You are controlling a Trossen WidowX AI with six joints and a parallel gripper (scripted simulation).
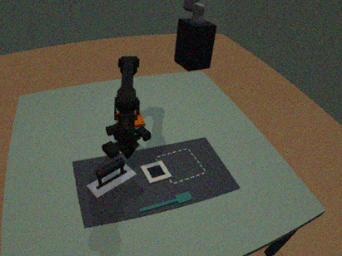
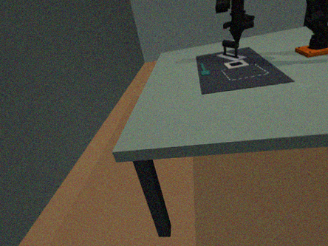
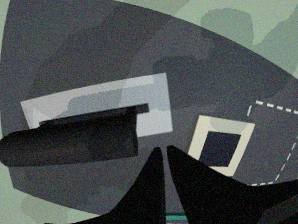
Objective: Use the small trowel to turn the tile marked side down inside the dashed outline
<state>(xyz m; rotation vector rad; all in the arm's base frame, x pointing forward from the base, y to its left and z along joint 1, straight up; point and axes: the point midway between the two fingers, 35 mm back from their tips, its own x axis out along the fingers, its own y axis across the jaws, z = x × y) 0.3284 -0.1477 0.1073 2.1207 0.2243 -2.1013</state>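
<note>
Right now my gripper tip is 100 mm to the right of the white tile, 80 mm above it and 50 mm short of it. Also, from my gripper tip: dark mat: 110 mm below, 80 mm to the left, 70 mm ahead; then teal trowel: 210 mm ahead, 80 mm to the left, 80 mm below.
</note>
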